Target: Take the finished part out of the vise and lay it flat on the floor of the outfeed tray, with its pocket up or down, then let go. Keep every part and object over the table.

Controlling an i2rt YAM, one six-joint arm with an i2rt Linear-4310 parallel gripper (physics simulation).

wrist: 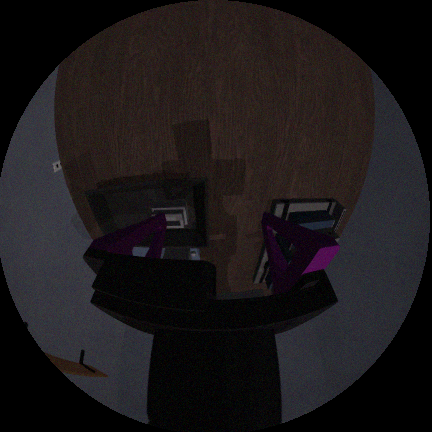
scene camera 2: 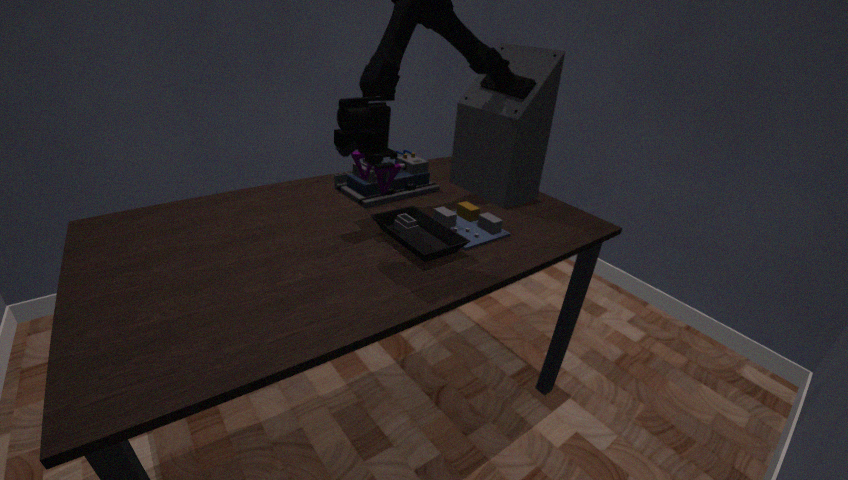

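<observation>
My gripper in sight, in the wrist view too. Blue plate in sight.
</observation>
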